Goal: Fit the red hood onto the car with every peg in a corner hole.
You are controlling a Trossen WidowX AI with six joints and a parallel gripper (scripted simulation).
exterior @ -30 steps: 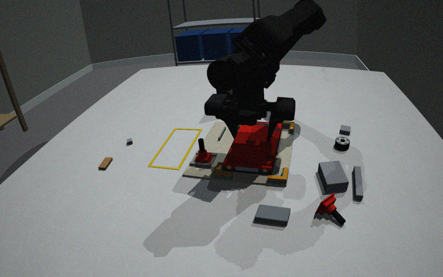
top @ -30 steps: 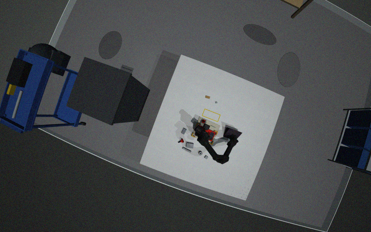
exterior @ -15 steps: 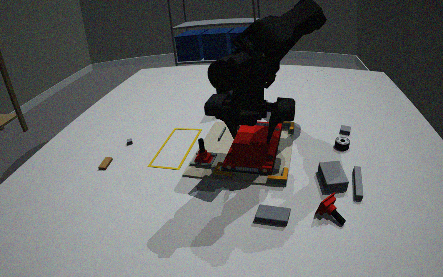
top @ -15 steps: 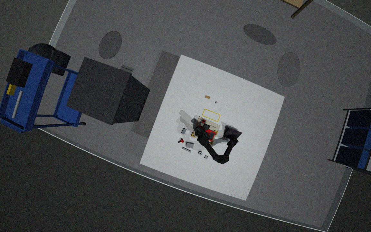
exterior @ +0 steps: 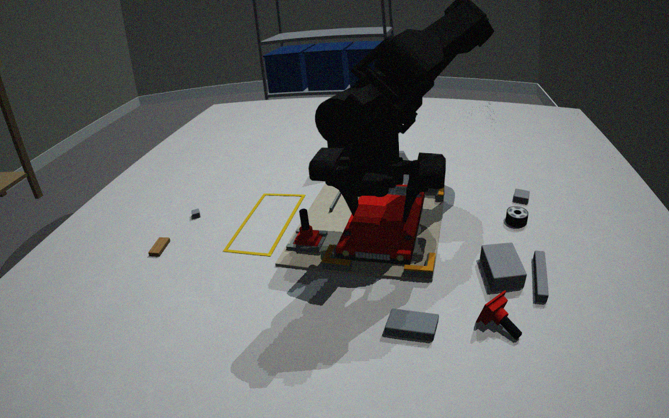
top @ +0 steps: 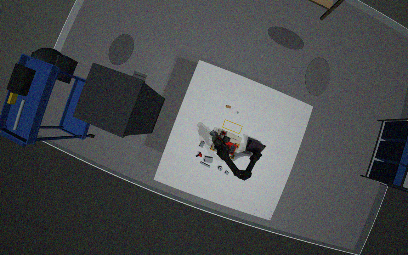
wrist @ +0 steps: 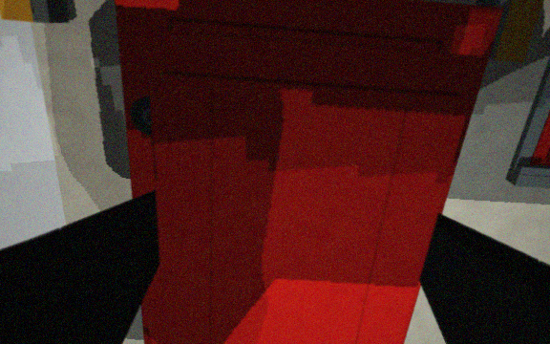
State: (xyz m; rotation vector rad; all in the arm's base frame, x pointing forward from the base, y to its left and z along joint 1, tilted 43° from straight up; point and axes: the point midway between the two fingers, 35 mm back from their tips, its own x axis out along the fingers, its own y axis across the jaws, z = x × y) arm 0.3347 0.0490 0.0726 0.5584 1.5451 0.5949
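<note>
Now: the red hood 1 cm above my gripper tip. Also, from my gripper tip: grey engine block: 2 cm below; then grey bar: 25 cm to the left, 7 cm ahead, 3 cm below; then black wheel: 22 cm to the left, 8 cm behind, 3 cm below.
</note>
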